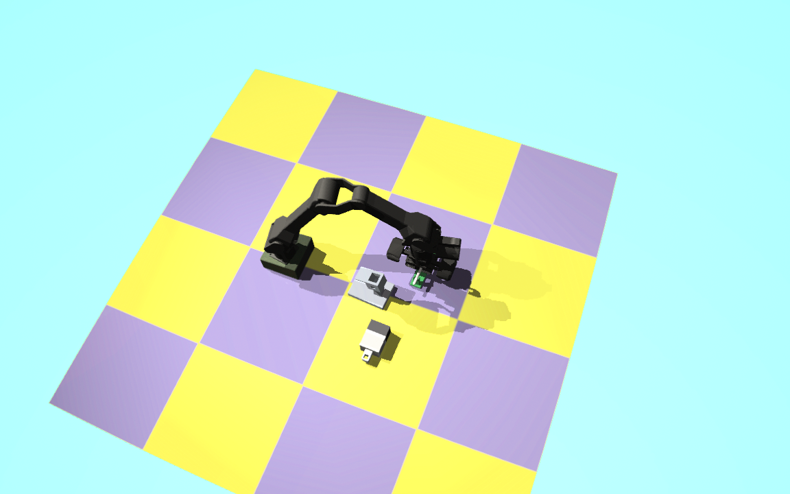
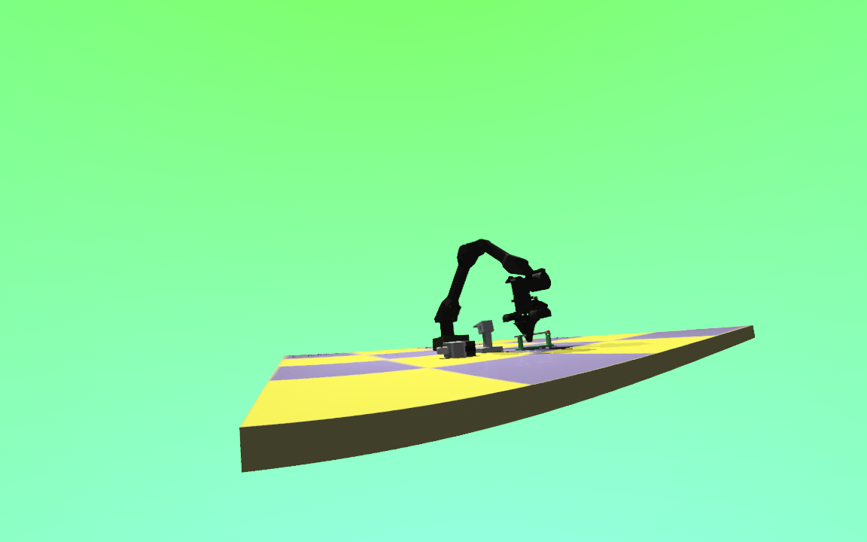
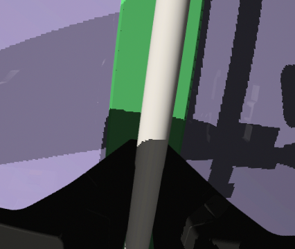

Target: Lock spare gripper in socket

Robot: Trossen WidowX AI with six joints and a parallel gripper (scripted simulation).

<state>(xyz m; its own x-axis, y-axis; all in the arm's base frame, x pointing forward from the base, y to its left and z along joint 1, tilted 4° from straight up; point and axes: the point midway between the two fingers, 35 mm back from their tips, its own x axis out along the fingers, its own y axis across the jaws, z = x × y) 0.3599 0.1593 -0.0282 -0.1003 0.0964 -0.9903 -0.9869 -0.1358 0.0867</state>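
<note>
Right now my gripper tip is 20 mm to the right of the green cradle. Round my gripper tip: spare gripper: 260 mm to the right; then socket: 120 mm to the right, 90 mm behind, 30 mm above.
</note>
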